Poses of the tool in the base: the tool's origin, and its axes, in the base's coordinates. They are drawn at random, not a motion.
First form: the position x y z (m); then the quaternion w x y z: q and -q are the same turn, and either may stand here.
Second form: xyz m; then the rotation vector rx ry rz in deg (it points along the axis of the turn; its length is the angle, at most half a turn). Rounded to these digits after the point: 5 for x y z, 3 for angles.
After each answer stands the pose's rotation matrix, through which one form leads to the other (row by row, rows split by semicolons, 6 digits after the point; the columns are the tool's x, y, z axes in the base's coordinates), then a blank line. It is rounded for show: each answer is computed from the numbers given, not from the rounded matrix.
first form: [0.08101, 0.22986, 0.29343, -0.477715, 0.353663, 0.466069, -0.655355]
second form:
[0.08101, 0.22986, 0.29343, -49.487, -65.215, 91.702]
-0.293421 -0.296483 -0.908846; 0.955809 -0.109136 -0.272981; -0.018253 -0.948782 0.315404

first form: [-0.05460, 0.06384, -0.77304, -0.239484, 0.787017, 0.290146, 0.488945]
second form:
[-0.05460, 0.06384, -0.77304, -123.445, -45.510, -76.692]
0.353496 0.690888 0.630645; 0.222511 -0.716925 0.660687; 0.908586 -0.093225 -0.407161

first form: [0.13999, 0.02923, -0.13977, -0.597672, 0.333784, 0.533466, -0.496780]
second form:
[0.13999, 0.02923, -0.13977, -44.377, -70.926, 66.048]
-0.062753 -0.237698 -0.969310; 0.949948 0.283596 -0.131044; 0.306041 -0.929017 0.208004

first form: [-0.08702, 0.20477, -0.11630, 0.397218, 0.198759, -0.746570, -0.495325]
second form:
[-0.08702, 0.20477, -0.11630, 28.846, -108.351, -71.888]
-0.605426 0.096729 -0.790002; -0.690278 0.430297 0.581688; 0.396201 0.897490 -0.193743

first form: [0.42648, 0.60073, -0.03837, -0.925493, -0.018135, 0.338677, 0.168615]
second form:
[0.42648, 0.60073, -0.03837, 2.131, -39.803, -19.817]
0.713734 0.299820 -0.633002; -0.324388 0.942480 0.080644; 0.620771 0.147780 0.769938

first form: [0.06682, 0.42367, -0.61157, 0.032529, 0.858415, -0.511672, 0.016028]
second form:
[0.06682, 0.42367, -0.61157, 151.395, -90.241, 2.827]
0.475870 -0.879497 -0.005771; -0.877411 -0.474267 -0.072249; 0.060806 0.039445 -0.997370

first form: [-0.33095, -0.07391, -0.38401, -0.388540, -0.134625, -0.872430, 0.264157]
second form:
[-0.33095, -0.07391, -0.38401, 19.618, 127.132, -38.493]
-0.661826 0.440173 0.606823; 0.029631 0.824194 -0.565531; -0.749072 -0.356302 -0.558516

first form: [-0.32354, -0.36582, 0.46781, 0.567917, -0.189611, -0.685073, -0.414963]
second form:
[-0.32354, -0.36582, 0.46781, -25.522, -92.213, -55.855]
-0.283037 0.731123 -0.620765; -0.211534 0.583707 0.783925; 0.935491 0.353193 -0.010553

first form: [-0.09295, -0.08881, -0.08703, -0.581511, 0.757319, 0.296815, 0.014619]
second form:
[-0.09295, -0.08881, -0.08703, -101.362, -39.727, -1.957]
0.823374 0.466570 -0.323060; 0.432565 -0.147492 0.889457; 0.367345 -0.872100 -0.323262

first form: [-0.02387, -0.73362, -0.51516, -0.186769, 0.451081, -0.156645, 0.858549]
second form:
[-0.02387, -0.73362, -0.51516, -72.764, 25.268, -138.492]
-0.523287 0.179381 0.833063; -0.462019 -0.881159 -0.100479; 0.716037 -0.437470 0.543977

